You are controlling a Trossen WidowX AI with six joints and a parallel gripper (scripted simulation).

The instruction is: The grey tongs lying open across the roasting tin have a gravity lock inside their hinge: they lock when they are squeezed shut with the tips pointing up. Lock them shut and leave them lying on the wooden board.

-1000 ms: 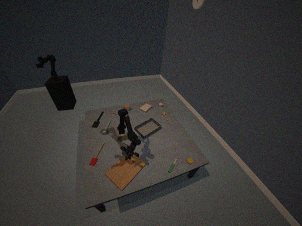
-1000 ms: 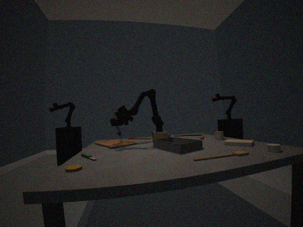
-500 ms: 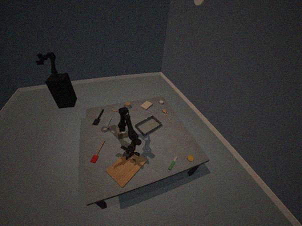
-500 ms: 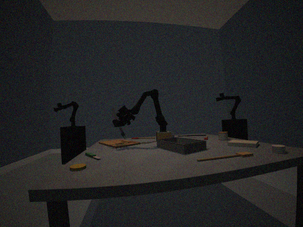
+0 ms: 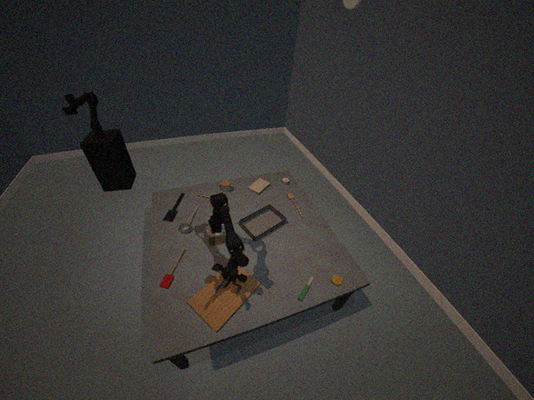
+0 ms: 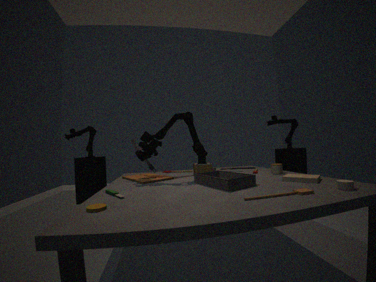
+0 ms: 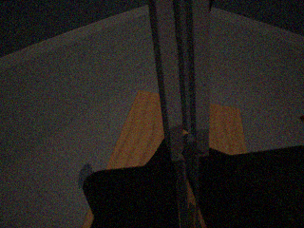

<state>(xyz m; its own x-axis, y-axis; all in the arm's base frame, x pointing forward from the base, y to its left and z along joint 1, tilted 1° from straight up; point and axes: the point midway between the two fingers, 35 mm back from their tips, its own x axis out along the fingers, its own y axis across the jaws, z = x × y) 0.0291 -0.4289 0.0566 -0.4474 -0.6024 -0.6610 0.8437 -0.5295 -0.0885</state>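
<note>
Right now my gripper tip is 130 mm above the wooden board and 30 mm to the right of it. Also, from my gripper tip: roasting tin: 520 mm to the left, 330 mm ahead, 110 mm below; green-handled tool: 490 mm ahead, 130 mm below, 20 mm to the right; red spatula: 310 mm behind, 230 mm to the left, 130 mm below.
</note>
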